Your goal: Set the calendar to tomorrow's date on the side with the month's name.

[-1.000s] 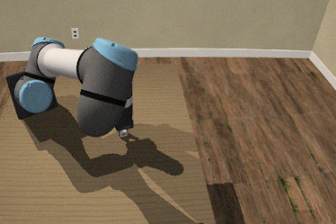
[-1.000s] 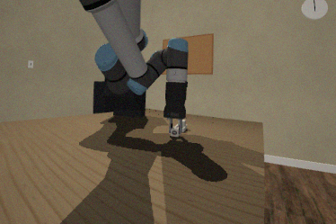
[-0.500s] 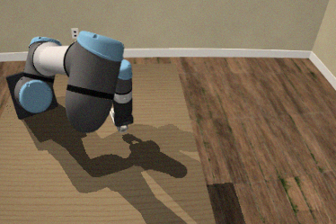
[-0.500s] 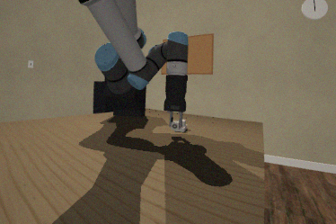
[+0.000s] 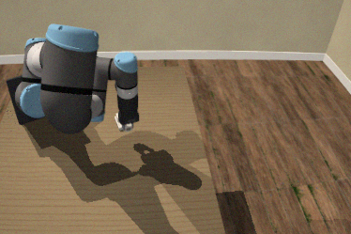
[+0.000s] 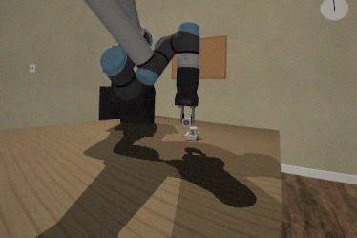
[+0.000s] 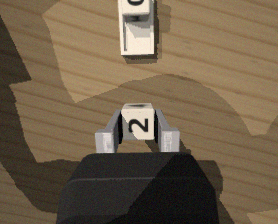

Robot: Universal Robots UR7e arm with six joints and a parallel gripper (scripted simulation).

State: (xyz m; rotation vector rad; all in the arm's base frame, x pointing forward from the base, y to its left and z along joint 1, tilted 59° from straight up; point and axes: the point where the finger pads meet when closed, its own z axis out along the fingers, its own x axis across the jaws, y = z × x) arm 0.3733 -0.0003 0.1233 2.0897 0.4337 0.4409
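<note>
Now: hand 100 mm to the right of the white tray, 80 mm above it and 20 mm past it. The rest, counted from my hand: white digit cube: 10 mm below.
</note>
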